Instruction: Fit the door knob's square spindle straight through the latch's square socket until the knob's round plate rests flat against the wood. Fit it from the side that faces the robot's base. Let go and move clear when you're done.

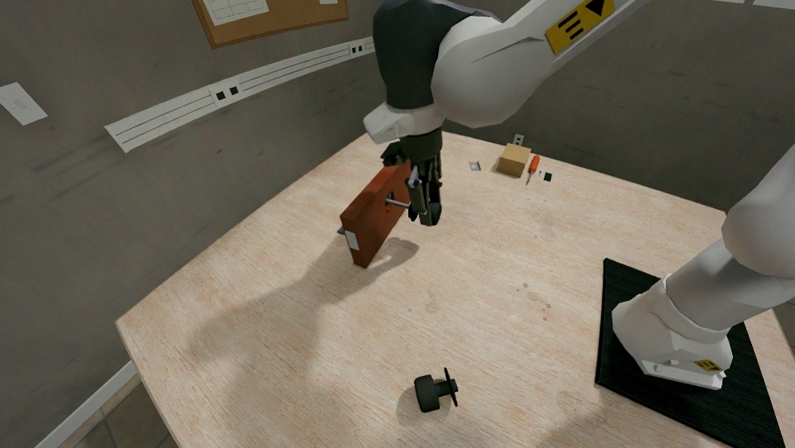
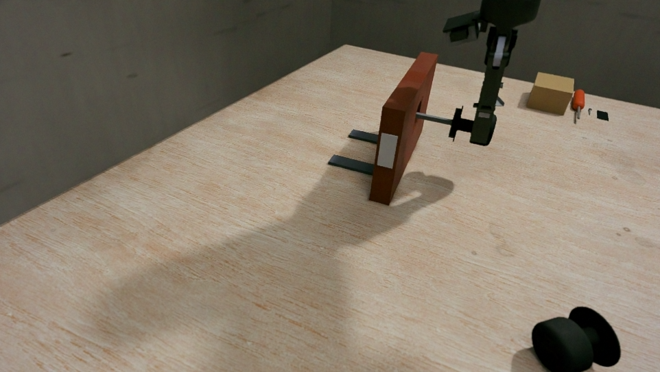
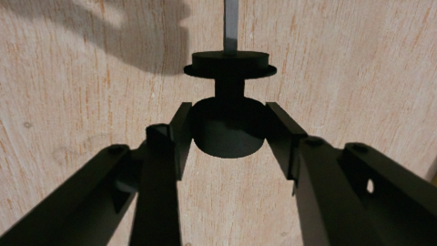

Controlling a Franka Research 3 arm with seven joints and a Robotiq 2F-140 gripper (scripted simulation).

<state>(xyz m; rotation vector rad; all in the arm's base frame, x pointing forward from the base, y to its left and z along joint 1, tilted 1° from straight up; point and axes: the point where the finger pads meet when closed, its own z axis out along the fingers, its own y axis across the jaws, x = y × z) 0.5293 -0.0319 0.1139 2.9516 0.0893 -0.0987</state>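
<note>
Right now my hand is 40 mm short of the black door knob and 30 mm above it. Round my hand: red-brown wooden door slab 130 mm ahead, 30 mm below; grey latch plate 120 mm ahead, 150 mm to the left, 30 mm below; tan box 140 mm behind, 490 mm to the right, 100 mm below.
</note>
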